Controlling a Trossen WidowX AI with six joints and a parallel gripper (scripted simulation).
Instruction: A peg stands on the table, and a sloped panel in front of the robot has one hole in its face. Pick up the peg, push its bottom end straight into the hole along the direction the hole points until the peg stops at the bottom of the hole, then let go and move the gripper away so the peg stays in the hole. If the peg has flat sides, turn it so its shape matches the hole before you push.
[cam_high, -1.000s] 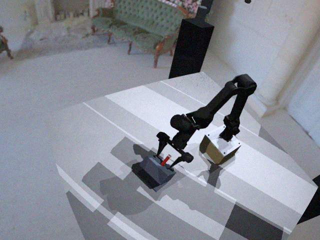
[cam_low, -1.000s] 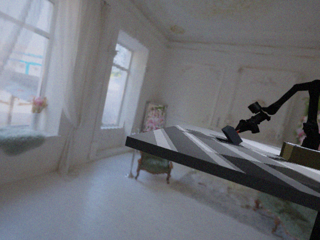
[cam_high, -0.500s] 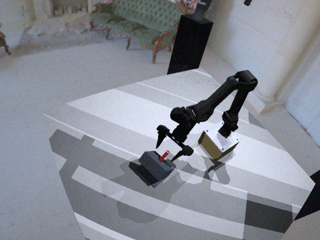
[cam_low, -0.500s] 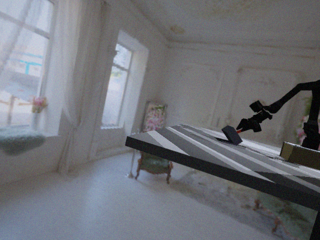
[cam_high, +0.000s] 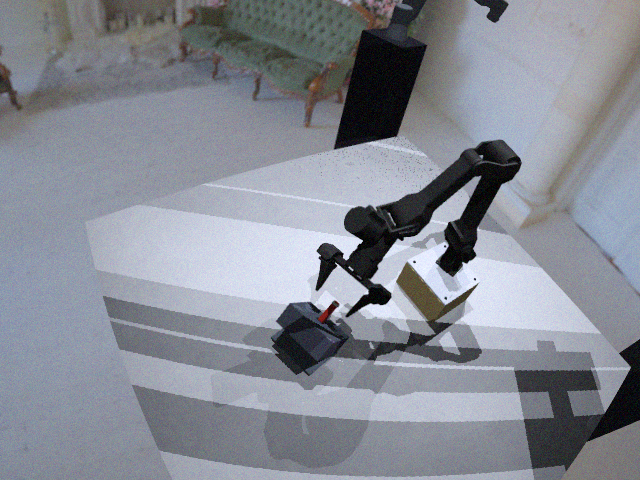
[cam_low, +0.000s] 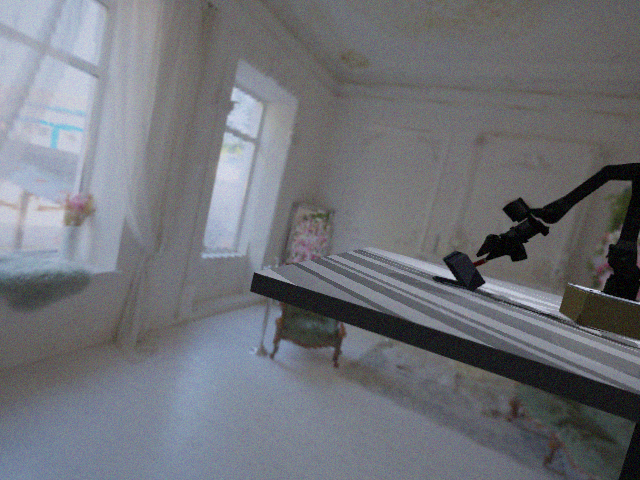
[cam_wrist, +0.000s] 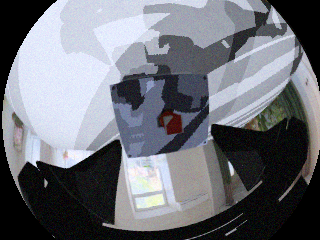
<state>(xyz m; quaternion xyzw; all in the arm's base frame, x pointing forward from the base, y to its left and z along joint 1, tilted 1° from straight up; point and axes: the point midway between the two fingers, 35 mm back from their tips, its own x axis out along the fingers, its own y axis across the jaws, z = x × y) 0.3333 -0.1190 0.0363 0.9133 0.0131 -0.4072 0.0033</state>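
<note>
The red peg lies 2 cm below my gripper tip and 1 cm to the left of it. From my gripper tip the other things lie so: panel (6 cm below, 5 cm ahead, 1 cm to the left).
</note>
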